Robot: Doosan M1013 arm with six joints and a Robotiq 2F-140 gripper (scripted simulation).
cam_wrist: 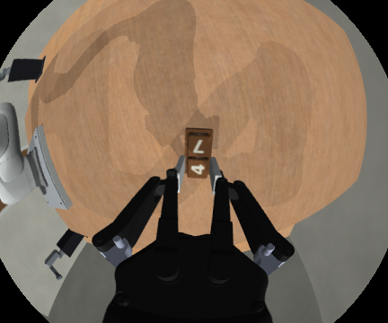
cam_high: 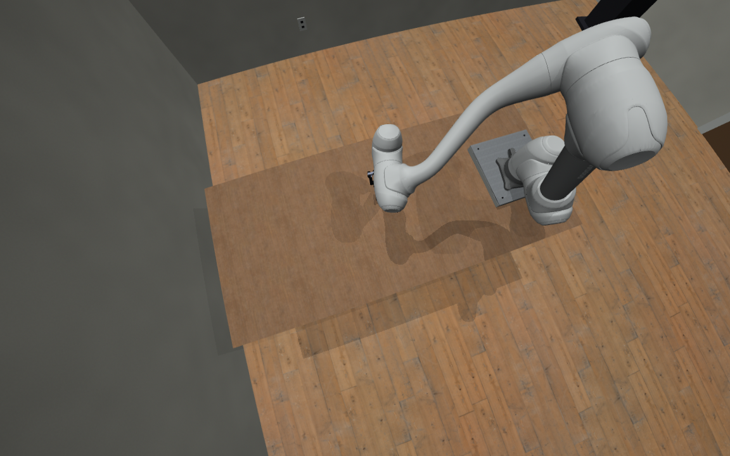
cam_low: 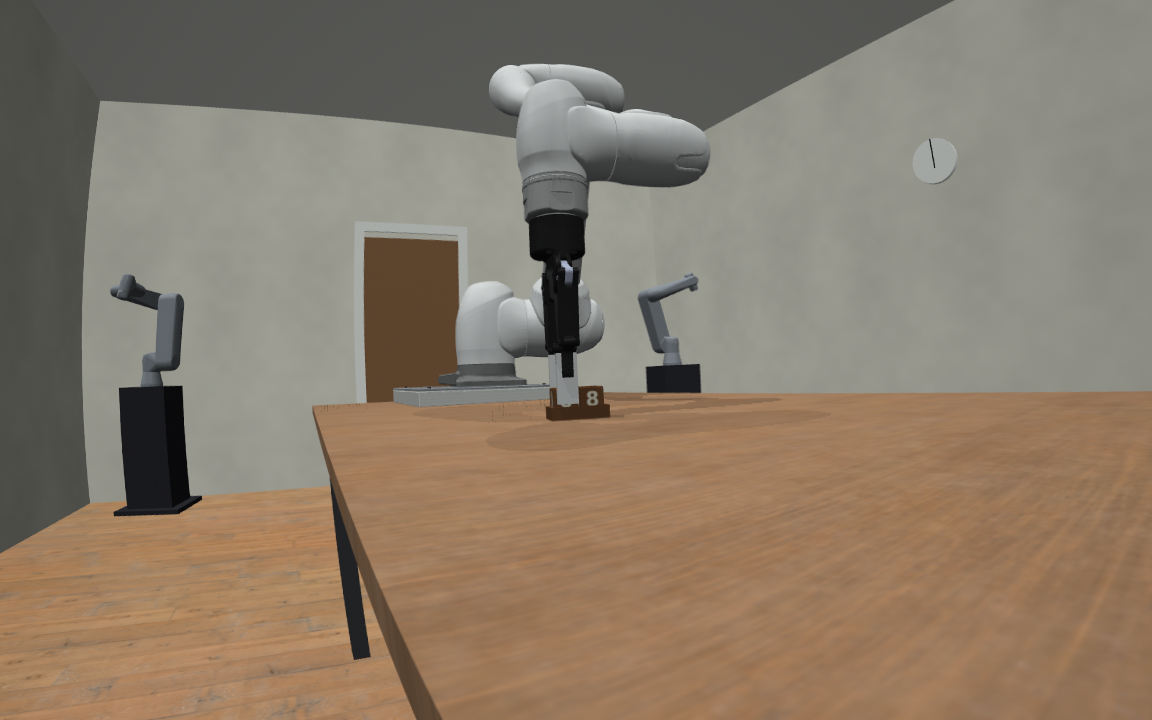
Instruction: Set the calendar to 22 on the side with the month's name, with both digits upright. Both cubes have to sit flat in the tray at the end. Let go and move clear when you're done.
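Right now my hand is 20 mm to the right of the calendar tray and 40 mm above it.
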